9 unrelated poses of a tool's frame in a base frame.
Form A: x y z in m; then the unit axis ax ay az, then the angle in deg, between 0 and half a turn.
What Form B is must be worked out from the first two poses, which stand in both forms.
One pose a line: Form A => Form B
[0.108, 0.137, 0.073, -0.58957, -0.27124, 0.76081, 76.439] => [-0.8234, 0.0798, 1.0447, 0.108, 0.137, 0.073]
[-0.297, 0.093, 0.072, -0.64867, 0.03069, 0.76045, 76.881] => [-0.7386, 0.4238, 0.9200, -0.297, 0.093, 0.072]
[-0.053, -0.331, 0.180, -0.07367, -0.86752, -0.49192, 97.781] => [1.2443, -1.1213, -1.8728, -0.053, -0.331, 0.180]
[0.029, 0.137, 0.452, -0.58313, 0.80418, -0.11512, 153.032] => [-2.6720, 0.2400, -1.8291, 0.029, 0.137, 0.452]
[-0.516, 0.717, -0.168, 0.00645, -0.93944, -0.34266, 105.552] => [1.8509, -1.1249, -2.2416, -0.516, 0.717, -0.168]
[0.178, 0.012, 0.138, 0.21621, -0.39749, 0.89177, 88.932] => [-0.1633, -0.6269, 1.4910, 0.178, 0.012, 0.138]
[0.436, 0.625, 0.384, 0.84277, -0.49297, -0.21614, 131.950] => [2.2040, -0.0628, -1.0268, 0.436, 0.625, 0.384]
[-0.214, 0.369, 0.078, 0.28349, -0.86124, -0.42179, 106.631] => [1.6483, -0.7361, -1.8201, -0.214, 0.369, 0.078]
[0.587, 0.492, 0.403, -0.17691, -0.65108, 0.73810, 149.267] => [-1.4160, -0.0900, 2.5058, 0.587, 0.492, 0.403]
